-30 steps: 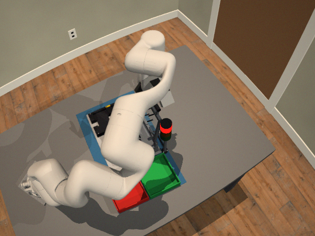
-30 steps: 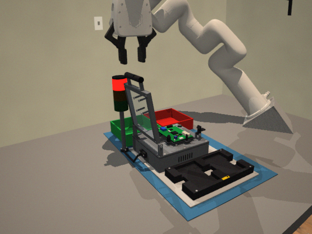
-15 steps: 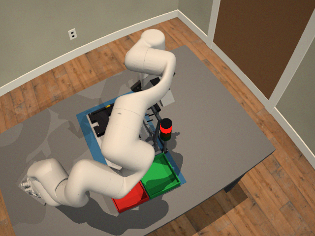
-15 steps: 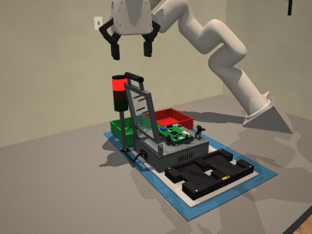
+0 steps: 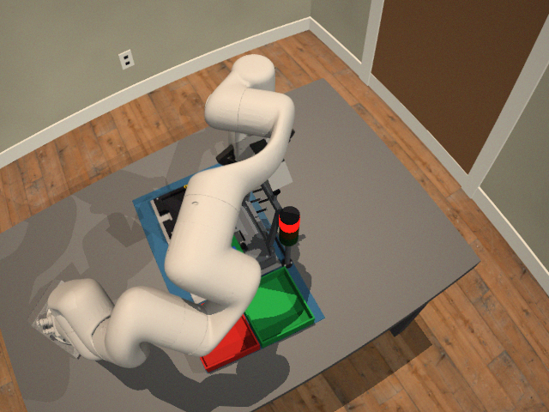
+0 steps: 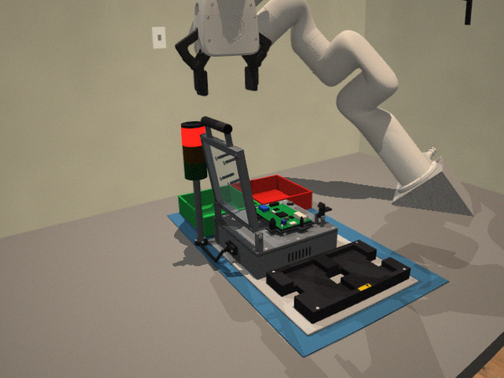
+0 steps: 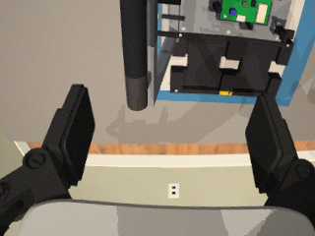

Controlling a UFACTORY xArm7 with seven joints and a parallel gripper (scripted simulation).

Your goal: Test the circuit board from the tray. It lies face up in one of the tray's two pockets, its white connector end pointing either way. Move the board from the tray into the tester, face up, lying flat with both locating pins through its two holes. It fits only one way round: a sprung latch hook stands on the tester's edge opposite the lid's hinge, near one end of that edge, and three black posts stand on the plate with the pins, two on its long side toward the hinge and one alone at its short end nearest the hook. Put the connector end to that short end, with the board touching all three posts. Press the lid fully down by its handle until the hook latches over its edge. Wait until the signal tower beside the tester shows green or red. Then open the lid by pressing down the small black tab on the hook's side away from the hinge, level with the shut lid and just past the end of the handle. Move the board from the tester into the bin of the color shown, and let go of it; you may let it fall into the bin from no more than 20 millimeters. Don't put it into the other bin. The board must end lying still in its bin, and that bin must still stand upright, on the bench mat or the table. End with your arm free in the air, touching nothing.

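Now: hand 10 cm past the tester plate, 1 cm to the right of it and 26 cm above it. From my hand the other things lie so: clear lid (1 cm ahead, 15 cm below); then green bin (7 cm behind, 20 cm to the right, 32 cm below); then latch hook (17 cm behind, 6 cm to the left, 24 cm below).
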